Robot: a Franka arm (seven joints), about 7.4 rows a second.
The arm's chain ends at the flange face. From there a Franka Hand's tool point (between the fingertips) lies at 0.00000 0.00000 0.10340 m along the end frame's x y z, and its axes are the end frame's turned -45 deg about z.
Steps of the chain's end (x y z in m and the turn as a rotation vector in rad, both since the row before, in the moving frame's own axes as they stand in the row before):
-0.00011, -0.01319, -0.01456, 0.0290, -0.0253, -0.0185
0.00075, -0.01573, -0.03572, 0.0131, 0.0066, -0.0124
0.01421, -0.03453, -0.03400, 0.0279, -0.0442, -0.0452
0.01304, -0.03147, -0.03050, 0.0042, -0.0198, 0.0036
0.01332, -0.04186, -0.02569, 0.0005, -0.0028, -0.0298
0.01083, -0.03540, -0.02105, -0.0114, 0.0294, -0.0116
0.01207, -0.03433, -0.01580, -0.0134, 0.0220, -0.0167
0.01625, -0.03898, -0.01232, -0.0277, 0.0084, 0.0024
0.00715, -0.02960, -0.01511, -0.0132, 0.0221, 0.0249
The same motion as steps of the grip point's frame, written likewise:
0.00948, -0.01338, -0.01464, 0.0384, 0.0026, -0.0185
0.01309, -0.01108, -0.03573, 0.0046, 0.0139, -0.0124
0.03315, -0.01961, -0.03414, 0.0510, -0.0115, -0.0452
0.03034, -0.01479, -0.03052, 0.0170, -0.0110, 0.0036
0.03885, -0.02042, -0.02569, 0.0023, -0.0016, -0.0298
0.03402, -0.01440, -0.02110, -0.0288, 0.0127, -0.0116
0.03346, -0.01316, -0.01583, -0.0250, 0.0061, -0.0167
0.03764, -0.01344, -0.01236, -0.0255, -0.0136, 0.0024
0.02660, -0.01329, -0.01514, -0.0250, 0.0063, 0.0249

